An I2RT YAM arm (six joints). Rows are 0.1 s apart.
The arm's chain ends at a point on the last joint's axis. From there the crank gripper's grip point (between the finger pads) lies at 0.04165 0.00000 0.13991 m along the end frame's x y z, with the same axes.
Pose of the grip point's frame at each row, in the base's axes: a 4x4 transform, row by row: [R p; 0 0 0 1], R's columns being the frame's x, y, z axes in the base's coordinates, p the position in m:
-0.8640 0.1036 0.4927 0.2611; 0.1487 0.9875 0.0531 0.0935; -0.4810 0.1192 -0.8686 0.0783; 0 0 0 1
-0.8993 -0.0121 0.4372 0.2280; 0.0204 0.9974 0.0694 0.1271; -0.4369 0.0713 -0.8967 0.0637; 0 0 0 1
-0.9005 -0.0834 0.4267 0.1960; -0.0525 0.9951 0.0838 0.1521; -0.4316 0.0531 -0.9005 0.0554; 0 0 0 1
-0.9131 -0.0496 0.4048 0.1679; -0.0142 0.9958 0.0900 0.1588; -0.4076 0.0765 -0.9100 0.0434; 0 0 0 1
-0.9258 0.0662 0.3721 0.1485; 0.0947 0.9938 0.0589 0.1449; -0.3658 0.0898 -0.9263 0.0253; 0 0 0 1
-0.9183 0.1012 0.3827 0.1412; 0.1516 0.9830 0.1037 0.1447; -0.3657 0.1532 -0.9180 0.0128; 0 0 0 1
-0.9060 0.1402 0.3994 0.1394; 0.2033 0.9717 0.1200 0.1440; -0.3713 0.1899 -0.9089 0.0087; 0 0 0 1
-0.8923 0.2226 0.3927 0.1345; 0.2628 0.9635 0.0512 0.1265; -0.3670 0.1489 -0.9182 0.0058; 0 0 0 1
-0.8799 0.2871 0.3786 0.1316; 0.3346 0.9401 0.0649 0.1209; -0.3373 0.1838 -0.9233 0.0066; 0 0 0 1
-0.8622 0.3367 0.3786 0.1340; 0.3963 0.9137 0.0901 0.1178; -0.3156 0.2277 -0.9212 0.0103; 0 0 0 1
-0.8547 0.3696 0.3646 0.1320; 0.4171 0.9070 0.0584 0.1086; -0.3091 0.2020 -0.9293 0.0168; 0 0 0 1
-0.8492 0.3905 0.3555 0.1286; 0.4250 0.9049 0.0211 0.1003; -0.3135 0.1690 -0.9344 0.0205; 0 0 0 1
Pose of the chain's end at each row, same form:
-0.8640 0.1036 0.4927 0.2282; 0.1487 0.9875 0.0531 0.0799; -0.4810 0.1192 -0.8686 0.2199; 0 0 0 1
-0.8993 -0.0121 0.4372 0.2043; 0.0204 0.9974 0.0694 0.1165; -0.4369 0.0713 -0.8967 0.2074; 0 0 0 1
-0.9005 -0.0834 0.4267 0.1738; -0.0525 0.9951 0.0838 0.1426; -0.4316 0.0531 -0.9005 0.1994; 0 0 0 1
-0.9131 -0.0496 0.4048 0.1493; -0.0142 0.9958 0.0900 0.1468; -0.4076 0.0765 -0.9100 0.1877; 0 0 0 1
-0.9258 0.0662 0.3721 0.1350; 0.0947 0.9938 0.0589 0.1327; -0.3658 0.0898 -0.9263 0.1701; 0 0 0 1
-0.9183 0.1012 0.3827 0.1259; 0.1516 0.9830 0.1037 0.1239; -0.3657 0.1532 -0.9180 0.1565; 0 0 0 1
-0.9060 0.1402 0.3994 0.1213; 0.2033 0.9717 0.1200 0.1187; -0.3713 0.1899 -0.9089 0.1513; 0 0 0 1
-0.8923 0.2226 0.3927 0.1167; 0.2628 0.9635 0.0512 0.1084; -0.3670 0.1489 -0.9182 0.1496; 0 0 0 1
-0.8799 0.2871 0.3786 0.1153; 0.3346 0.9401 0.0649 0.0979; -0.3373 0.1838 -0.9233 0.1498; 0 0 0 1
-0.8622 0.3367 0.3786 0.1169; 0.3963 0.9137 0.0901 0.0887; -0.3156 0.2277 -0.9212 0.1523; 0 0 0 1
-0.8547 0.3696 0.3646 0.1166; 0.4171 0.9070 0.0584 0.0831; -0.3091 0.2020 -0.9293 0.1597; 0 0 0 1
-0.8492 0.3905 0.3555 0.1142; 0.4250 0.9049 0.0211 0.0796; -0.3135 0.1690 -0.9344 0.1643; 0 0 0 1

